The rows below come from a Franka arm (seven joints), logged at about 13 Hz.
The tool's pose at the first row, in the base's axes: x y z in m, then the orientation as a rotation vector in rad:
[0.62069 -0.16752 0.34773 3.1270 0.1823 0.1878]
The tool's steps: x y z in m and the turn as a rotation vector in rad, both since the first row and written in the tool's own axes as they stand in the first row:
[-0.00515 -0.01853 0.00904 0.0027 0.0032 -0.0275]
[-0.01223 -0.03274 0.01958 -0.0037 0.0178 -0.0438]
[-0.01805 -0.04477 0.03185 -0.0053 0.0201 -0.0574]
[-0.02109 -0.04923 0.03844 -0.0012 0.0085 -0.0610]
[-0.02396 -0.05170 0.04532 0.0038 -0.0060 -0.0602]
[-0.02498 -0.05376 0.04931 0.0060 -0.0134 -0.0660]
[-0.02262 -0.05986 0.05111 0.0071 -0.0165 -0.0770]
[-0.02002 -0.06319 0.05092 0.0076 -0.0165 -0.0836]
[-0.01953 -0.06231 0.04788 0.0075 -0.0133 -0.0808]
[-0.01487 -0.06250 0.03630 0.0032 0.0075 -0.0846]
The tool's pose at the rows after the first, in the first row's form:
[0.61455 -0.14968 0.33795 3.1251 0.2256 0.1925]
[0.60719 -0.13636 0.32649 3.1152 0.2500 0.2154]
[0.60152 -0.12504 0.31348 3.1110 0.2709 0.2189]
[0.59880 -0.12094 0.30653 3.1149 0.2771 0.2007]
[0.59650 -0.11880 0.29933 3.1205 0.2766 0.1778]
[0.59574 -0.11686 0.29523 3.1217 0.2860 0.1661]
[0.59757 -0.11052 0.29366 3.1206 0.3033 0.1611]
[0.59973 -0.10691 0.29412 3.1197 0.3136 0.1610]
[0.59995 -0.10774 0.29721 3.1201 0.3093 0.1660]
[0.60314 -0.10705 0.30926 3.1144 0.3145 0.1987]

